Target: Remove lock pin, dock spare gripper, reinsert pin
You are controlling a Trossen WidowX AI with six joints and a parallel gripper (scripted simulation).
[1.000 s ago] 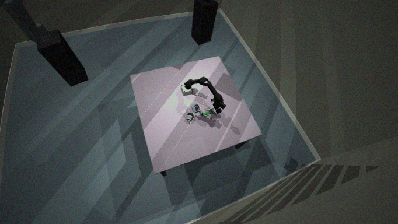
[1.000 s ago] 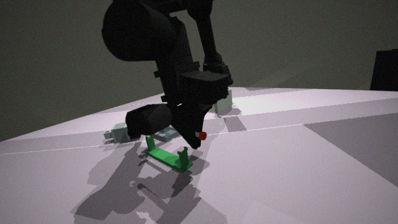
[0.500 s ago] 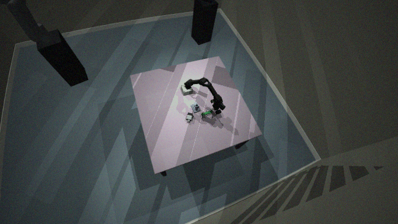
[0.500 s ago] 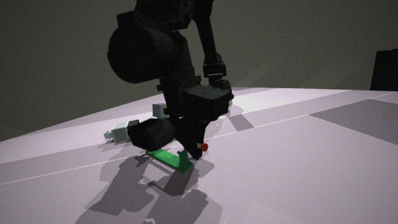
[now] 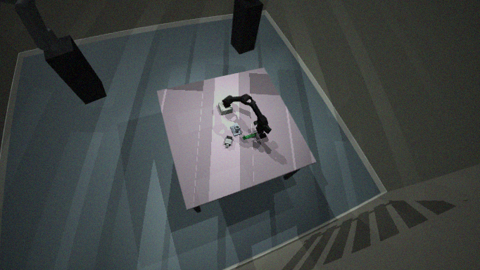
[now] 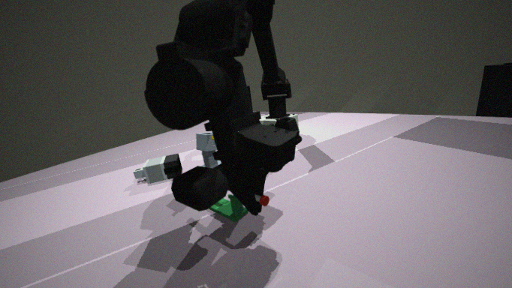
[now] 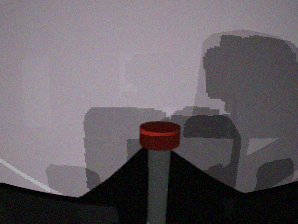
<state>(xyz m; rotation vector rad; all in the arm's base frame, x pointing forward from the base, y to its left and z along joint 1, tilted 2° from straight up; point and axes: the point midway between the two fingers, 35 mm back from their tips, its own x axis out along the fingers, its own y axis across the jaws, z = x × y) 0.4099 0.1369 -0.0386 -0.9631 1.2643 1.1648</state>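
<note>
My gripper tip is now 2 cm past the green cradle and 10 cm to the left of it. From my gripper tip the other things lie so: spare gripper (6 cm behind, 32 cm to the right); grey mount (13 cm behind, 19 cm to the right, 3 cm above).
</note>
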